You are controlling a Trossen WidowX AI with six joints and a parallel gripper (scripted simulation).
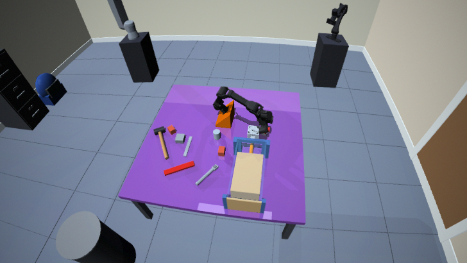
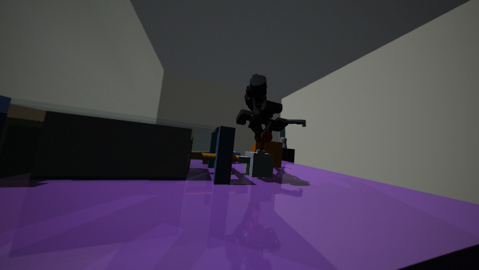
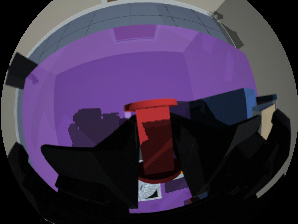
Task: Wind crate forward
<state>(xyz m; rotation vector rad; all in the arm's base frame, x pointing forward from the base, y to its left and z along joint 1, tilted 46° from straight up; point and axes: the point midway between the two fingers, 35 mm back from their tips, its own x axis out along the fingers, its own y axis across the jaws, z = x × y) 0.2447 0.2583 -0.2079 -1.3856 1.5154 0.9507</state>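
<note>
Now: gripper tip 20 mm to the left of the red knob. Round my gripper tip: grey bar: 620 mm to the right, 130 mm below, 80 mm ahead; grey winch: 110 mm to the right, 100 mm below, 60 mm behind; winch handle: 50 mm to the right, 30 mm below, 20 mm behind.
</note>
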